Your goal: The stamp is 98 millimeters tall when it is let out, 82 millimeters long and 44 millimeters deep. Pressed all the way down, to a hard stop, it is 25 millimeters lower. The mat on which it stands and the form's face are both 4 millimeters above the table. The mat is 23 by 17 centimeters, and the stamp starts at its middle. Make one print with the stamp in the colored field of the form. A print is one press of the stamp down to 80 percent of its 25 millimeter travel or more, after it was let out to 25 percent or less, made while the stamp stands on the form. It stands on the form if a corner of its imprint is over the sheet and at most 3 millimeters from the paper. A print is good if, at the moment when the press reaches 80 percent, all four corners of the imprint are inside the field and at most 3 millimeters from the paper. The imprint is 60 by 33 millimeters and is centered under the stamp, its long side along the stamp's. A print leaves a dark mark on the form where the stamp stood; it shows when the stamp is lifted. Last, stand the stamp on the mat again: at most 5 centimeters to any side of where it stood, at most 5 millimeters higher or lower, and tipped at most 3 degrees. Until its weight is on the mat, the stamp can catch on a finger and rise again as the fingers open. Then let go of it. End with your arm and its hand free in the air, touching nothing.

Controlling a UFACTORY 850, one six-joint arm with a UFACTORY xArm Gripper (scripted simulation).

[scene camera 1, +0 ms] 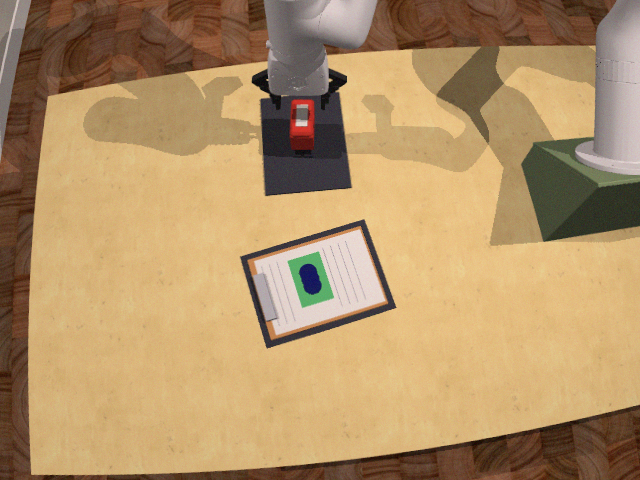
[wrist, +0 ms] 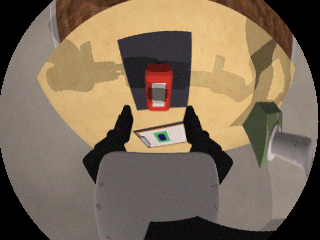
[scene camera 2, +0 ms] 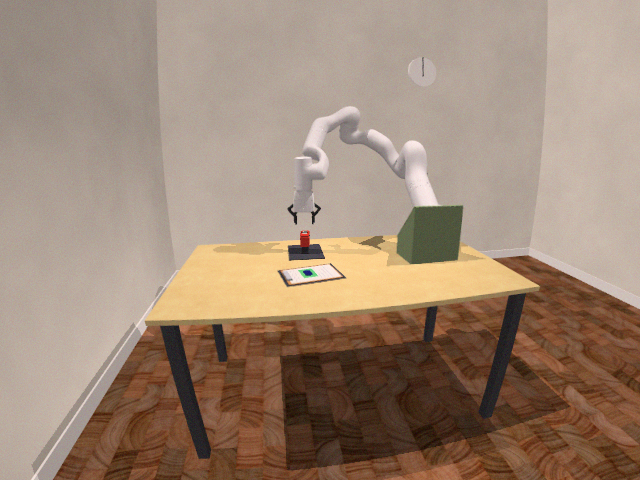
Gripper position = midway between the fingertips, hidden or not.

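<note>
Gripper [scene camera 1: 300, 103], form [scene camera 1: 353, 285]. Red stamp [wrist: 158, 75], gripper [wrist: 158, 112], form [wrist: 174, 132].
</note>
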